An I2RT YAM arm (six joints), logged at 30 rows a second.
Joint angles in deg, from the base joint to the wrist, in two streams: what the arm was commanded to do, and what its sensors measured. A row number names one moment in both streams.
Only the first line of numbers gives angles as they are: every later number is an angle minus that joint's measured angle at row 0.
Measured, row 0:
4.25, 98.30, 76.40, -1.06, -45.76, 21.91
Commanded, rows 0 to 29:
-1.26, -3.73, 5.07, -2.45, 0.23, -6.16
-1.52, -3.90, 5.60, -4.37, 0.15, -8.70
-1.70, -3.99, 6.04, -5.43, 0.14, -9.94
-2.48, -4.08, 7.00, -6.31, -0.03, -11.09
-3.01, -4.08, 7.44, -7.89, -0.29, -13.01
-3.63, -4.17, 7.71, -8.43, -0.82, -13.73
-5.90, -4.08, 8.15, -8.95, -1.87, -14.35
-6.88, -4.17, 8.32, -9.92, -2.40, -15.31
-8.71, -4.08, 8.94, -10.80, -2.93, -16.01
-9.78, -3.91, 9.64, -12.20, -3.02, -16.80
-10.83, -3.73, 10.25, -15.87, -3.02, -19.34
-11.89, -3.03, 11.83, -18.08, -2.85, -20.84
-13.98, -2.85, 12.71, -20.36, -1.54, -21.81
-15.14, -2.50, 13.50, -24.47, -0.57, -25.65
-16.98, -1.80, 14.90, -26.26, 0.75, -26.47
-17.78, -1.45, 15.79, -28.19, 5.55, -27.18
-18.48, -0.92, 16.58, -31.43, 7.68, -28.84
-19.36, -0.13, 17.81, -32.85, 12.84, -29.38
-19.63, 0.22, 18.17, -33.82, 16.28, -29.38
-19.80, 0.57, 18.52, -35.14, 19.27, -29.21
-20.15, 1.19, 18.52, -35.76, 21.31, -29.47
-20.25, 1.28, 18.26, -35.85, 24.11, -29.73
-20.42, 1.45, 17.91, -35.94, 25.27, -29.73
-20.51, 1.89, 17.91, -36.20, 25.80, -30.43
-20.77, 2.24, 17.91, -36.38, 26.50, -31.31
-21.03, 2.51, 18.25, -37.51, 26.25, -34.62
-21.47, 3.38, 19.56, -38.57, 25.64, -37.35
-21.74, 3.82, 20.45, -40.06, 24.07, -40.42
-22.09, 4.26, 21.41, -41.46, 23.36, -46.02
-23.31, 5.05, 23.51, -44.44, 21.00, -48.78
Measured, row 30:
-21.05, 4.02, 17.33, -38.49, 22.41, -36.54
